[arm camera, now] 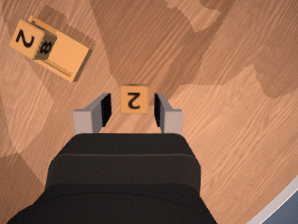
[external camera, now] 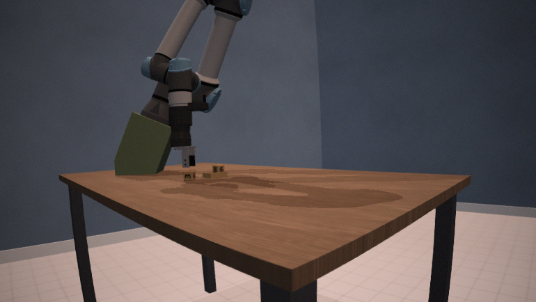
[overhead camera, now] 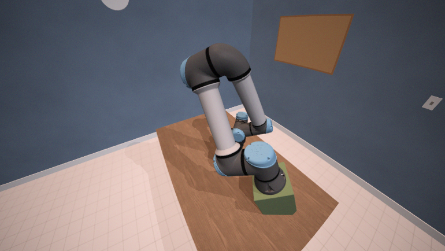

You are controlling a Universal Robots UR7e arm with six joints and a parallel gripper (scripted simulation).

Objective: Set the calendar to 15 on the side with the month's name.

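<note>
Right now my hand is 5 cm above the wooden cube. From my hand the other things lie so: wooden tray: 1 cm behind, 11 cm to the left, 5 cm below.
</note>
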